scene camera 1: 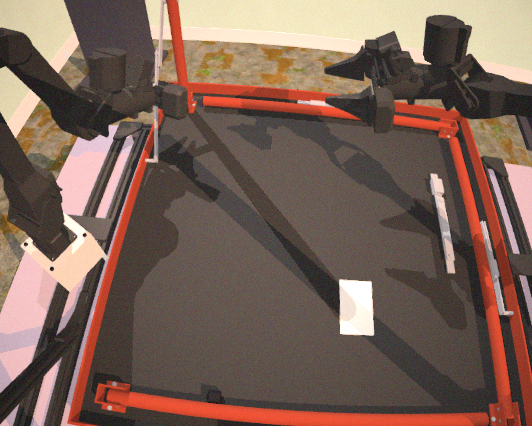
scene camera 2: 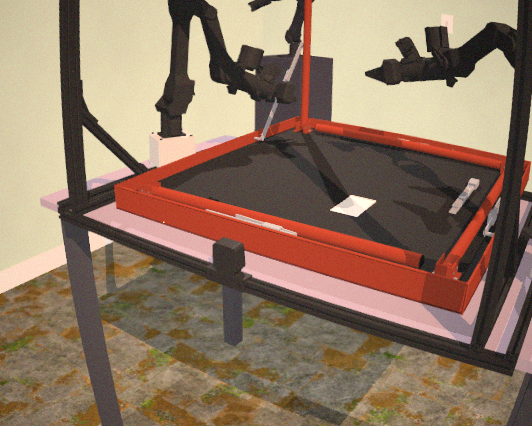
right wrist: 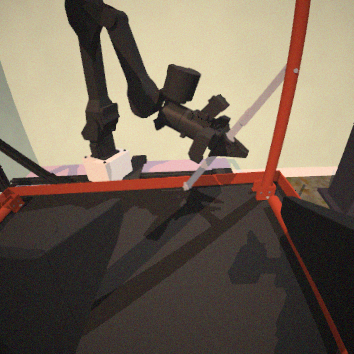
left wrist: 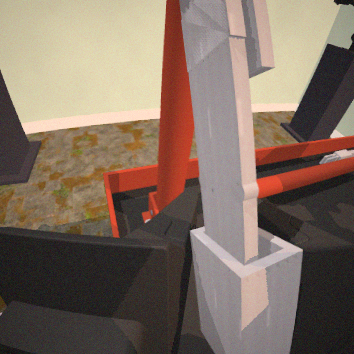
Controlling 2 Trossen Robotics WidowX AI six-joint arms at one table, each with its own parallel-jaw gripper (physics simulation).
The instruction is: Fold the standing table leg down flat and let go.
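Frame: origin at the left arm's base, x ahead, y left, z up, level; metres.
Where they show: left gripper, fingertip midpoint: (scene camera 1: 174, 85) (scene camera 2: 294, 100) (right wrist: 247, 154); right gripper, fingertip midpoint: (scene camera 1: 324, 84) (scene camera 2: 372, 73) (right wrist: 202, 205); left arm's base, link origin: (scene camera 1: 55, 240) (scene camera 2: 171, 134) (right wrist: 104, 153).
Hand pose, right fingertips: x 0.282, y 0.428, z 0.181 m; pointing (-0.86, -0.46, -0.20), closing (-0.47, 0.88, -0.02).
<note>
Things, the pixels of their top centre, and the offset from my right fingertips. "*": a spot on its surface instead. Level surfaces: height alone.
- upturned table, surface height: dz -0.242 m
- white rectangle, surface spot: (scene camera 1: 356, 307) (scene camera 2: 353, 205) * dz -0.244, dx +0.221, dy -0.203 m
- loose-looking grey bar, top centre: (scene camera 1: 445, 216) (scene camera 2: 466, 189) dz -0.220, dx +0.299, dy +0.064 m
The red table leg (scene camera 1: 177, 45) (scene camera 2: 307, 60) (left wrist: 175, 110) (right wrist: 290, 100) stands upright at the back left corner of the upturned table (scene camera 1: 225, 260) (scene camera 2: 220, 170). Its grey brace (scene camera 1: 156, 132) (scene camera 2: 269, 120) (right wrist: 196, 175) slants from the side rail up to the leg. My left gripper (scene camera 2: 286, 93) (right wrist: 247, 154) is shut on this brace, partway up; its two-part grey sleeve shows between the fingers in the left wrist view. The leg's top is out of frame. My right gripper (scene camera 1: 327, 86) (scene camera 2: 369, 74) is open and empty, above the back rail, well to the right of the leg.
Other red legs (scene camera 1: 275, 107) (scene camera 1: 467, 185) (scene camera 1: 300, 412) lie folded along the rails. A white rectangle (scene camera 1: 356, 307) (scene camera 2: 353, 205) and a loose-looking grey bar (scene camera 1: 442, 225) (scene camera 2: 464, 195) lie on the dark underside. Black frame posts (scene camera 2: 72, 100) stand around the table.
</note>
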